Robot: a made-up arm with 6 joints.
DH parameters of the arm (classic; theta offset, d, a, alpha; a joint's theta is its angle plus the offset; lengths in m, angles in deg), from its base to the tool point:
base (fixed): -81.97 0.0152 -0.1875 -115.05
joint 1: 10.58 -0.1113 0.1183 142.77
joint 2: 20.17 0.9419 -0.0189 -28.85
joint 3: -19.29 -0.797 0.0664 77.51
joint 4: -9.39 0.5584 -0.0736 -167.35
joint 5: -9.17 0.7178 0.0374 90
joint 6: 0 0.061 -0.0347 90
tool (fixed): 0 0.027 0 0
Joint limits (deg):
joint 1: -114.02..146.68
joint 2: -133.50..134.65
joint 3: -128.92..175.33
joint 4: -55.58..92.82
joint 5: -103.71..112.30
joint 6: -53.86..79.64
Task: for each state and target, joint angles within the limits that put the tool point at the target. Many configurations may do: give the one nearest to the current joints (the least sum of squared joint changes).
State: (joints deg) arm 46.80 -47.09 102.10 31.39 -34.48 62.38
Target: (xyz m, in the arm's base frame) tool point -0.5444 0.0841 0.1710
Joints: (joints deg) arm 84.47 -1.65 75.15 9.73 -1.78 65.78
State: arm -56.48 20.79 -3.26 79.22 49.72 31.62
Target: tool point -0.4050 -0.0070 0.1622
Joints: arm -46.69 -6.13 -1.79 84.11 44.18 26.66
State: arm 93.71 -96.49 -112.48 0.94 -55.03 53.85
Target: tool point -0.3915 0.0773 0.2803
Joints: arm 94.95 -95.80 -85.39 34.55 -63.49 51.89
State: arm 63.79 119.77 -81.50 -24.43 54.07 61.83
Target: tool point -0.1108 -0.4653 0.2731
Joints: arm 27.67 105.98 -80.20 -4.21 37.64 53.02
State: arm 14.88 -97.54 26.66 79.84 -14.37 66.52
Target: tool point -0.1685 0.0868 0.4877
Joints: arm 49.52 -90.34 62.55 55.90 -16.78 71.60
